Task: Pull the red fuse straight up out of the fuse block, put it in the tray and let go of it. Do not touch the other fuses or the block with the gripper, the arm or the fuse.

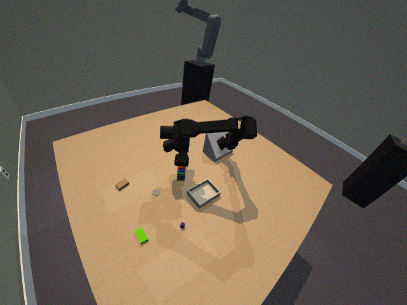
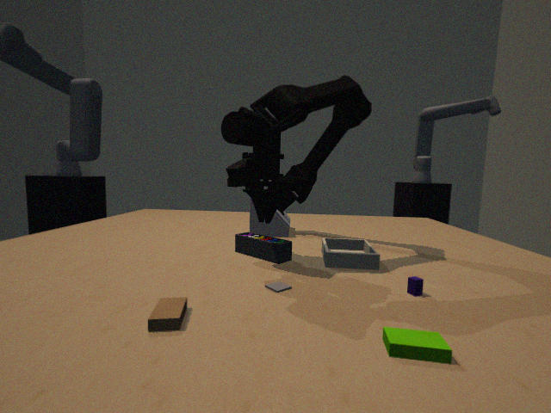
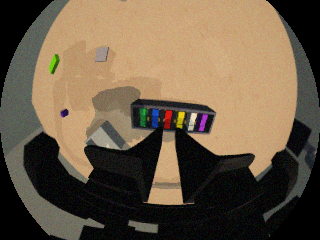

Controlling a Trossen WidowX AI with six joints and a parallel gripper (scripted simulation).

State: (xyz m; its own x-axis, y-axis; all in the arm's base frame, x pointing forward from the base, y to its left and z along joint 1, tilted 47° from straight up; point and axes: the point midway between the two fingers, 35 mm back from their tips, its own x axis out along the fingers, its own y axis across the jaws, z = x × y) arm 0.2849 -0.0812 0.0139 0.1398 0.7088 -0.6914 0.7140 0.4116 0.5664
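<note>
Now: gripper tip 5 cm above the red fuse. From my gripper tip the other things lie so: grey tray (18 cm to the left, 7 cm below, 2 cm ahead); brown block (27 cm ahead, 13 cm to the right, 7 cm below); grey tile (18 cm ahead, 7 cm below, 2 cm to the left).
</note>
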